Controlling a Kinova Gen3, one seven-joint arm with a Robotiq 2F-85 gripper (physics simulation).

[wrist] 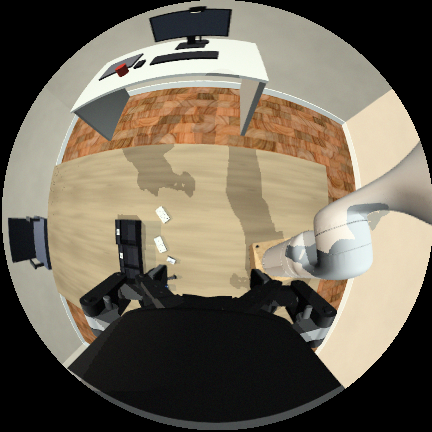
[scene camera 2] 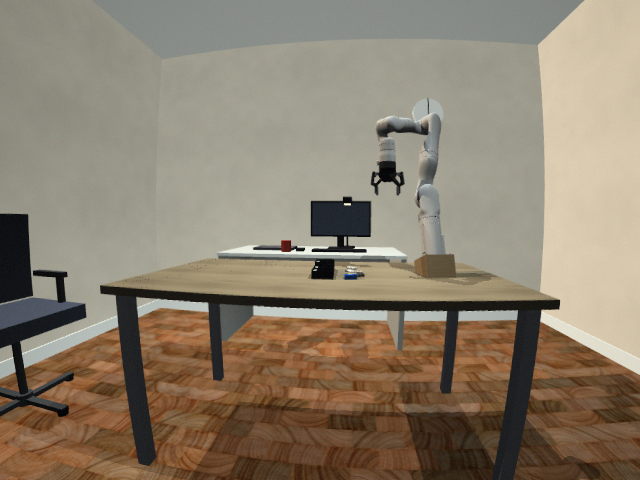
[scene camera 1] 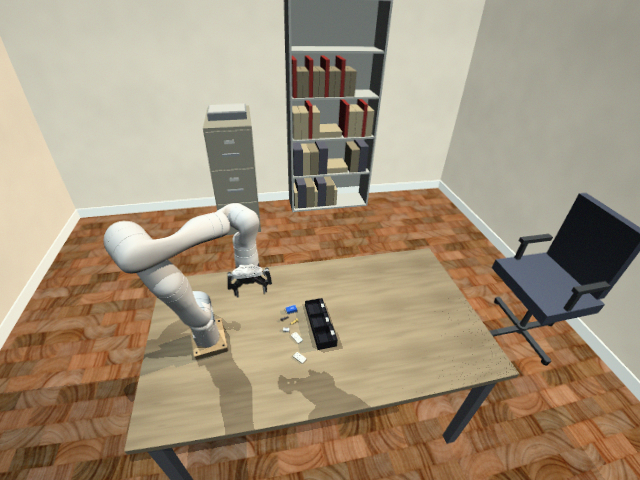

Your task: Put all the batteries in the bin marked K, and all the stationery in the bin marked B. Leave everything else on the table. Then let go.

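Frame: origin at the arm's base, x ahead, y left, z up, level; millimetres.
Seen in the pictures: gripper, fingertip midpoint: [wrist: 208, 276] [scene camera 2: 387, 195] [scene camera 1: 251, 294]; arm's base at its link origin: [wrist: 275, 260] [scene camera 2: 433, 257] [scene camera 1: 208, 336].
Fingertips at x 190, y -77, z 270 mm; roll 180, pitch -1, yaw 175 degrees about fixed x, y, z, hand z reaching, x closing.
Offsets run from my fingertips to a thing's top centre.
My gripper [scene camera 1: 250, 293] [scene camera 2: 387, 193] [wrist: 208, 276] is open and empty, pointing down high above the table, left of the small items. A black three-compartment bin tray @(dx +282, dy +58, dz -296 mm) [scene camera 1: 326, 344] [scene camera 2: 323, 269] stands on the table; its white labels are too small to read. Beside it lie a blue item @(dx +180, dy +173, dz -324 mm) [scene camera 1: 291, 308] [scene camera 2: 350, 276], a small dark item @(dx +140, dy +134, dz -328 mm) [scene camera 1: 284, 318] [wrist: 172, 277], a small yellow item @(dx +176, dy +103, dz -328 mm) [scene camera 1: 294, 321], a small whitish item @(dx +131, dy +70, dz -331 mm) [scene camera 1: 285, 329] [wrist: 171, 260] and two white blocks, one @(dx +165, dy +17, dz -335 mm) [scene camera 1: 296, 337] [wrist: 160, 244] nearer the tray, one @(dx +150, dy -80, dz -335 mm) [scene camera 1: 299, 357] [wrist: 162, 214] apart. Their exact kinds are unclear.
The arm's base plate [scene camera 1: 210, 352] is on the table's left part. A white desk [scene camera 2: 237, 253] [wrist: 175, 67] with a monitor [scene camera 2: 340, 218] [wrist: 191, 24] and red mug [scene camera 2: 285, 245] [wrist: 121, 70] stands beyond the table. A chair [scene camera 1: 547, 284] is at the right in scene camera 1.
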